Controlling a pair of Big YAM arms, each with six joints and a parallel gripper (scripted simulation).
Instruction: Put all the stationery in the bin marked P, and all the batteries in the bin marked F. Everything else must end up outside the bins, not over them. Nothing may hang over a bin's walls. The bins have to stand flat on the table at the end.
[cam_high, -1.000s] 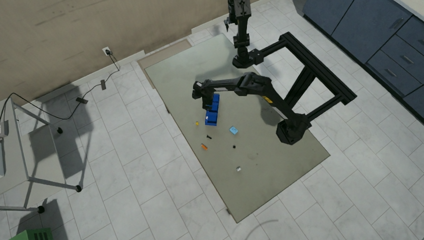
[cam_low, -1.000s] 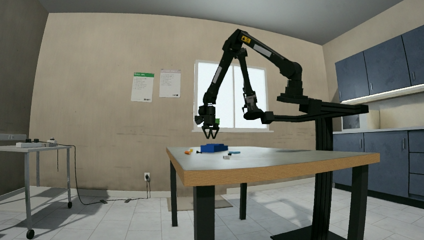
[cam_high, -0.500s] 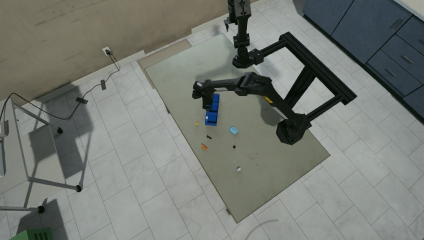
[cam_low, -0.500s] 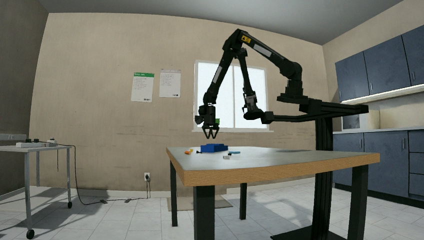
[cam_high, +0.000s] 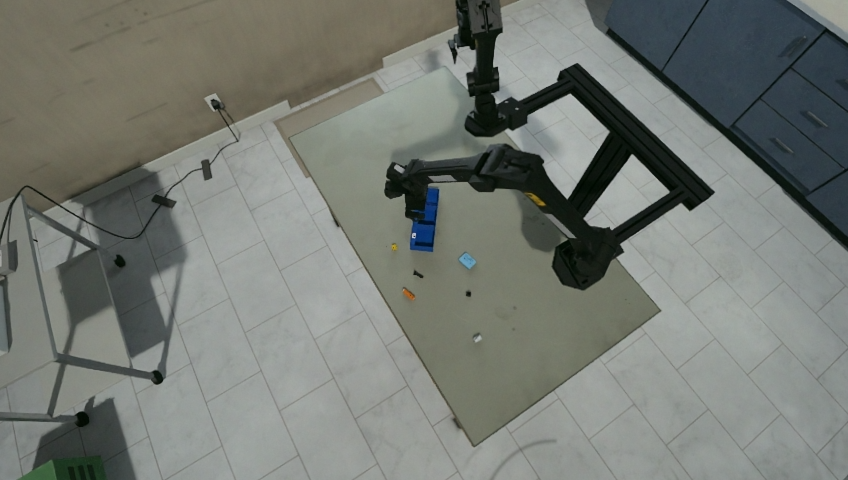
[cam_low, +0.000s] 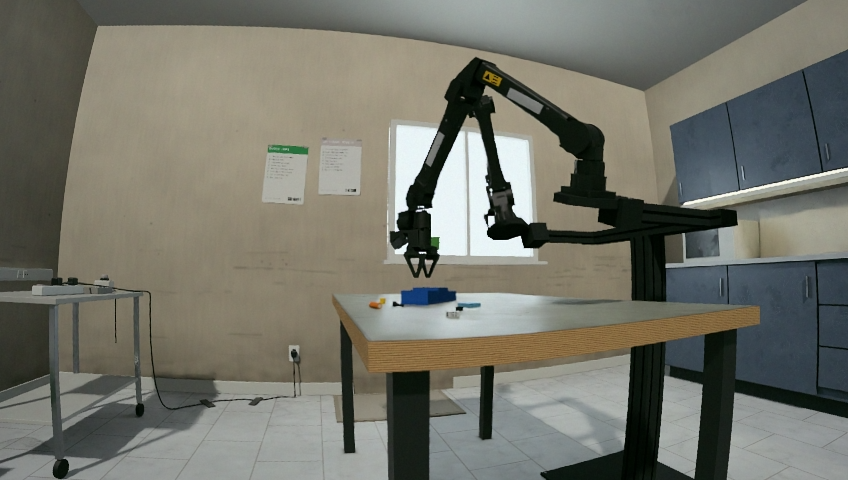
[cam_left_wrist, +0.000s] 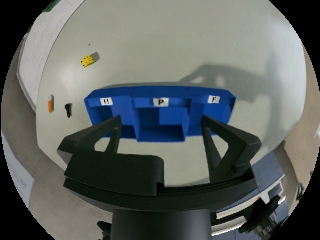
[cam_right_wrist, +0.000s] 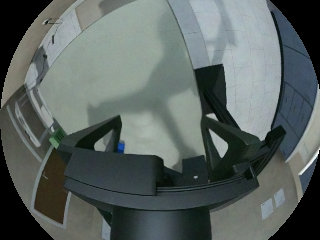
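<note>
Now: left hand 26 cm to the right of the orange battery, 15 cm short of it and 8 cm above it. Round my left hand: black pen-like piece (20 cm to the left, 9 cm ahead, 8 cm below); then yellow piece (13 cm ahead, 8 cm below, 7 cm to the left); then blue three-compartment bin row (6 cm below, 3 cm behind, 1 cm to the left).
</note>
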